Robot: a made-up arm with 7 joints. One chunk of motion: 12 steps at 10 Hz.
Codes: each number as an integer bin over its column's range. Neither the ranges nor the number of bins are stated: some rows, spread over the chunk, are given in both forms.
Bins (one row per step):
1: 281 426 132 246 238 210
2: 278 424 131 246 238 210
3: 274 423 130 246 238 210
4: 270 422 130 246 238 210
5: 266 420 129 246 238 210
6: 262 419 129 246 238 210
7: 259 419 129 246 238 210
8: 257 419 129 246 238 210
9: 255 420 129 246 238 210
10: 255 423 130 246 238 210
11: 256 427 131 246 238 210
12: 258 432 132 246 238 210
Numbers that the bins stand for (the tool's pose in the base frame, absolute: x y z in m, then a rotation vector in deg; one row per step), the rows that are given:
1: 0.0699 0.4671 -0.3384 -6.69 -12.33 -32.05
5: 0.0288 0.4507 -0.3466 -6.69 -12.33 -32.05
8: 0.0041 0.4479 -0.3466 -6.69 -12.33 -32.05
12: 0.0068 0.4836 -0.3384 -6.69 -12.33 -32.05
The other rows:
2: 0.0616 0.4616 -0.3411 -6.69 -12.33 -32.05
3: 0.0507 0.4589 -0.3438 -6.69 -12.33 -32.05
4: 0.0397 0.4562 -0.3438 -6.69 -12.33 -32.05
6: 0.0178 0.4479 -0.3466 -6.69 -12.33 -32.05
7: 0.0096 0.4479 -0.3466 -6.69 -12.33 -32.05
9: -0.0014 0.4507 -0.3466 -6.69 -12.33 -32.05
10: -0.0014 0.4589 -0.3438 -6.69 -12.33 -32.05
11: 0.0014 0.4699 -0.3411 -6.69 -12.33 -32.05

